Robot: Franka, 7 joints.
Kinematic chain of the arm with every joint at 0, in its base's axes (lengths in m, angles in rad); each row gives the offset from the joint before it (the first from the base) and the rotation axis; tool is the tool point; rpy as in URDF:
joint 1: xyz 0 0 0.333 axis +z
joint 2: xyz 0 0 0 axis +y
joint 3: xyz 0 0 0.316 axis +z
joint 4: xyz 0.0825 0 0 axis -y
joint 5: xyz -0.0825 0 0.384 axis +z
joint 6: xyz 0 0 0 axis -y
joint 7: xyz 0.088 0 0 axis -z
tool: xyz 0 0 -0.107 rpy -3.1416 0 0
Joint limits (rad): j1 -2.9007..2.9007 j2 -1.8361..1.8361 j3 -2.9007..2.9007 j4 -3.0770..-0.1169 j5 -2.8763..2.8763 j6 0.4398..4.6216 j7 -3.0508..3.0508
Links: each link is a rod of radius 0.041 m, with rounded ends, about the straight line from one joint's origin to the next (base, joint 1, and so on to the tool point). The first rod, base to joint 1, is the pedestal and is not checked.
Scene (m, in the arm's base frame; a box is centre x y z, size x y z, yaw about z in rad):
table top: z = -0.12
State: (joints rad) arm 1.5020 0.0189 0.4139 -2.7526 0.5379 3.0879 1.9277
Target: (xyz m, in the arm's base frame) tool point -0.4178 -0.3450 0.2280
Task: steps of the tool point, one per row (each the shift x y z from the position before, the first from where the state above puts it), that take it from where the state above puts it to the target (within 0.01 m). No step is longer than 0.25 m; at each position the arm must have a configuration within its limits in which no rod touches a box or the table.
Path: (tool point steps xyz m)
1: -0.1665 -0.0567 -0.0217
2: -0.1362 -0.1257 -0.0158
3: -0.0787 -0.1765 -0.0059
4: -0.0054 -0.1984 0.0075
5: 0.0689 -0.1880 0.0228

